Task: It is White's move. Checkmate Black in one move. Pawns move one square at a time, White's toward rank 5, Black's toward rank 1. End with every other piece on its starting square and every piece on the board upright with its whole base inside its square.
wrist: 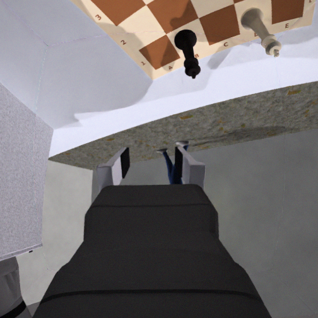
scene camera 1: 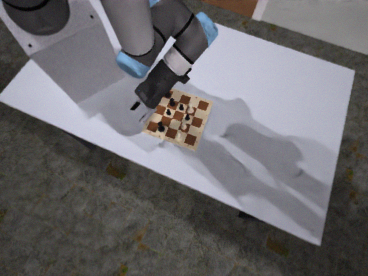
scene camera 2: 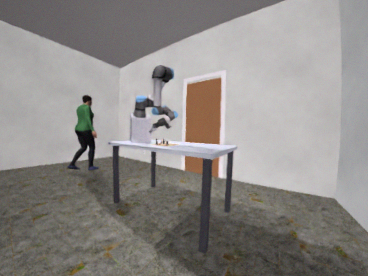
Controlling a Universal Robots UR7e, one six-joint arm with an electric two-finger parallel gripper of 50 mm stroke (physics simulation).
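Note:
The chessboard lies on the table. A tall black piece stands upright on B1, and a tall white piece stands upright on D1. Two more white pieces stand at the board's right half. Several black pieces, among them those in scene camera 1, stand further back; their types are too blurred to tell. My gripper is open and empty, tilted, above the table beside the board's A-file side. Its fingers point past the board in the wrist view.
The white table bears the board and the robot's pale pedestal. The forearm and wrist hang over the board's back left side. A person in green stands on the floor beyond the table. Blue legs show between the fingers, far behind them.

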